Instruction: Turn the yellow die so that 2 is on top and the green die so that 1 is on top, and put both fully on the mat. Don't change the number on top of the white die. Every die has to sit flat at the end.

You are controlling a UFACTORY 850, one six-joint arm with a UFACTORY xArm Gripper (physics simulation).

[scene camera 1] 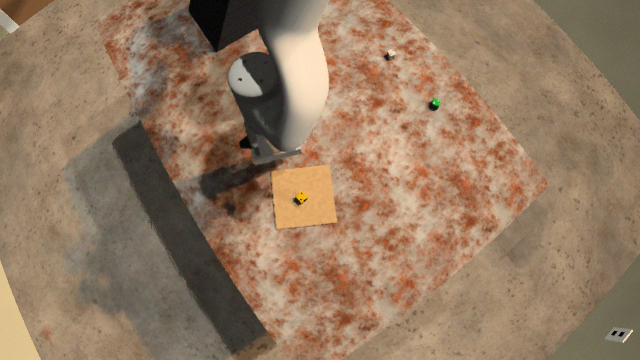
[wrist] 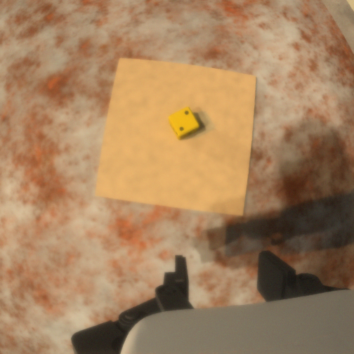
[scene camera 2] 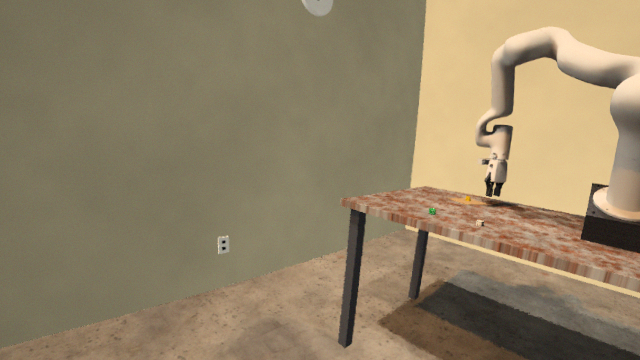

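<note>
The yellow die (scene camera 1: 301,198) (scene camera 2: 468,198) (wrist: 184,122) sits flat on the tan mat (scene camera 1: 320,215) (scene camera 2: 456,200) (wrist: 135,175), well inside its edges, with two pips on top in the wrist view. The green die (scene camera 1: 435,104) (scene camera 2: 432,211) and the white die (scene camera 1: 390,54) (scene camera 2: 480,223) stand on the table off the mat; their top numbers are too small to read. My gripper (scene camera 2: 493,194) (wrist: 221,272) is open and empty, pointing down above the table beside the mat, on the robot base's side. In scene camera 1 the arm hides its fingers.
The mottled red and white table top (scene camera 1: 400,200) (scene camera 2: 400,200) carries the mat and the dice. The arm's black base block (scene camera 1: 220,20) (scene camera 2: 607,230) stands at one end of the table. The white die is nearer the base than the green die.
</note>
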